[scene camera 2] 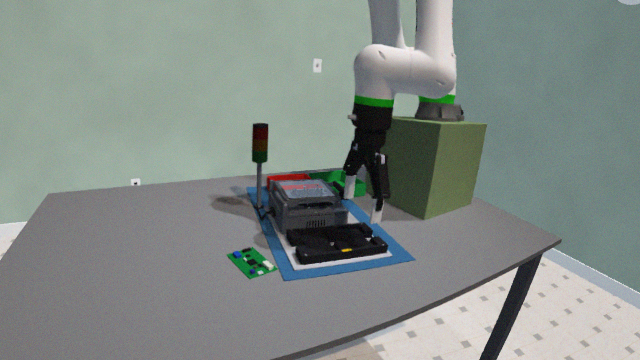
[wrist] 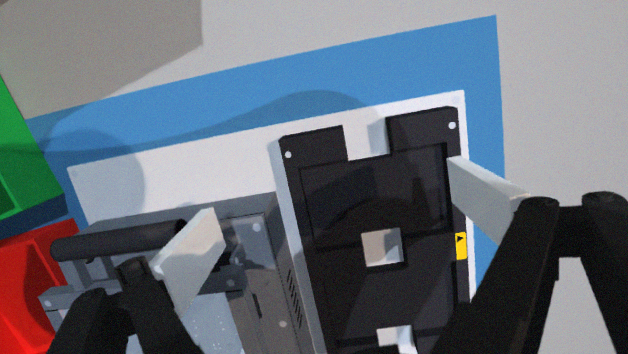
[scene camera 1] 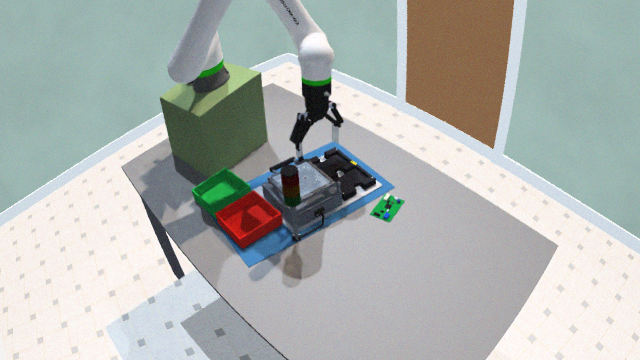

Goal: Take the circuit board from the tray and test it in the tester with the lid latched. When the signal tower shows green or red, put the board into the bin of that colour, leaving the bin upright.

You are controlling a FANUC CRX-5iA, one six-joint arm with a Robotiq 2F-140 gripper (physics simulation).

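Frame: origin at the arm's base, x right, y ahead, z up, level; centimetres.
Seen in the pictures: gripper, fingertip midpoint: [scene camera 2: 360, 209] [wrist: 331, 204] [scene camera 1: 317, 149]; arm's base, link origin: [scene camera 2: 435, 120] [scene camera 1: 211, 81].
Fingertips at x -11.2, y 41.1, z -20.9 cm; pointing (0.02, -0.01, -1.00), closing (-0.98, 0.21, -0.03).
Note:
Offsets run from my fingertips to a thing's top centre. "spot": to the spot under its first point. Level surfaces: height alone.
The green circuit board @(dx +1.6, dy +29.5, dz -7.5 cm) [scene camera 1: 388, 207] [scene camera 2: 251, 262] lies flat on the grey table, off the blue mat and beside the tray end. The black tray [scene camera 1: 367, 178] [scene camera 2: 320, 255] [wrist: 320, 144] shows no board in its recesses. The grey tester [scene camera 1: 310, 206] [scene camera 2: 312, 218] [wrist: 245, 280] stands beside it, its clear lid @(dx +16.0, dy +6.8, dz +1.2 cm) [scene camera 1: 306, 177] [scene camera 2: 305, 190] down; I cannot tell whether it is latched. The signal tower @(spot: dx +30.0, dy +17.0, dz +13.8 cm) [scene camera 1: 290, 186] [scene camera 2: 260, 143] shows no bright lamp. My gripper [scene camera 1: 317, 145] [scene camera 2: 363, 202] [wrist: 331, 204] is open and empty, above the arm-side edge of the tester and tray.
The green bin @(dx +31.4, dy -16.1, dz -3.7 cm) [scene camera 1: 220, 192] [scene camera 2: 354, 187] [wrist: 30, 165] and red bin @(dx +33.7, dy +0.1, dz -3.7 cm) [scene camera 1: 250, 220] [scene camera 2: 288, 177] [wrist: 15, 285] stand upright beyond the tester. The blue mat @(dz -8.2 cm) [scene camera 1: 257, 255] [scene camera 2: 300, 275] [wrist: 425, 55] lies beneath the equipment. A green pedestal [scene camera 1: 220, 127] [scene camera 2: 450, 165] carries the arm.

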